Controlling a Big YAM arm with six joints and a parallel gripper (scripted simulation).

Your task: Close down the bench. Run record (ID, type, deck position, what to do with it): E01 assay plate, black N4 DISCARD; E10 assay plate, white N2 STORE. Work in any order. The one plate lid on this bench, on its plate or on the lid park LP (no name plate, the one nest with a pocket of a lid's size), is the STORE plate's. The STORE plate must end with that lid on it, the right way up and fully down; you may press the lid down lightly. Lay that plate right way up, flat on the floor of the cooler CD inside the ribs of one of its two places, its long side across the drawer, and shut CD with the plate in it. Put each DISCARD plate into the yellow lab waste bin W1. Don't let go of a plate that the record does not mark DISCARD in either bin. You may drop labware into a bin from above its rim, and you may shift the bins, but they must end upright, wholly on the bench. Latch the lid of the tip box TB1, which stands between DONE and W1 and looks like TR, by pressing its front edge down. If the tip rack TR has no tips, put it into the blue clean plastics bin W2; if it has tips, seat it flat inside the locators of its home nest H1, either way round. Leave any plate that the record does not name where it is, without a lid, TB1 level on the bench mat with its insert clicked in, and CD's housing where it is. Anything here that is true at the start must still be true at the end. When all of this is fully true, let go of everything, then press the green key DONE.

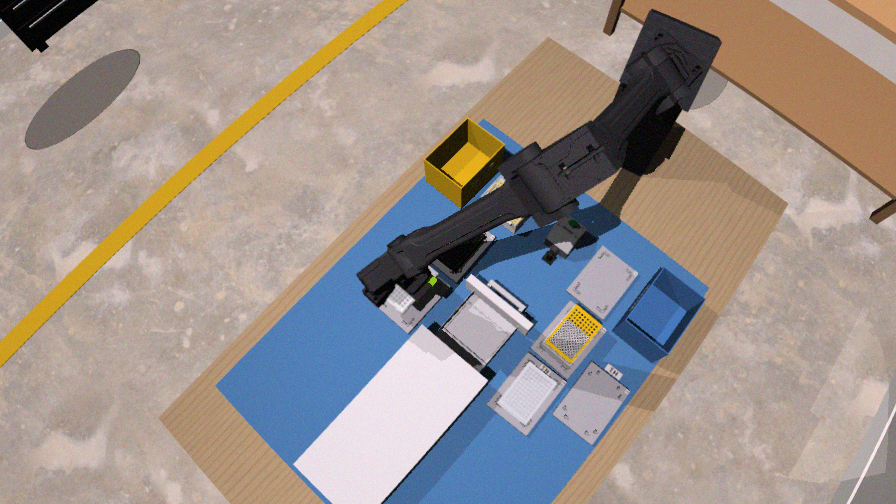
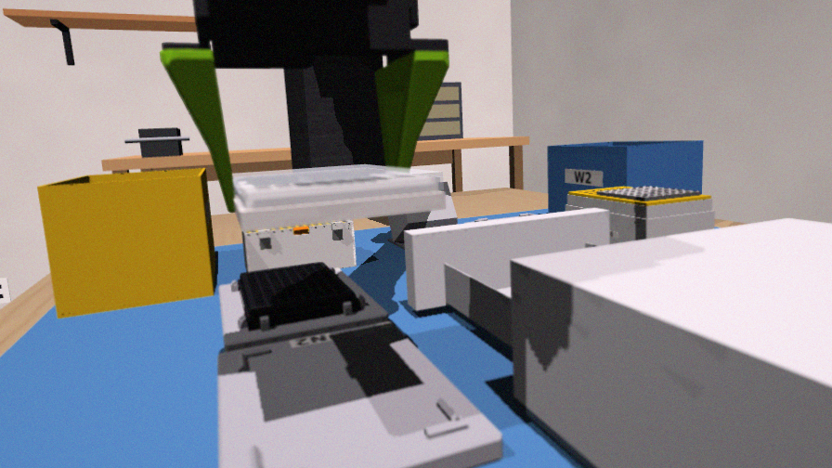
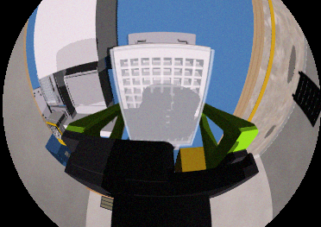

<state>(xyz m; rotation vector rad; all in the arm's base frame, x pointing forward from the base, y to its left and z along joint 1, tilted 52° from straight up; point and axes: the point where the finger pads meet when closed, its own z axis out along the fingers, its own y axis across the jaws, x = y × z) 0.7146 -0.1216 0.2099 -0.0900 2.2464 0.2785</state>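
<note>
The cooler drawer is 40 mm behind my hand, 180 mm to the left of it and 100 mm below it. Round my hand: white assay plate: right at my hand; then nest N2: 120 mm below; then clear lid: 10 mm above.
</note>
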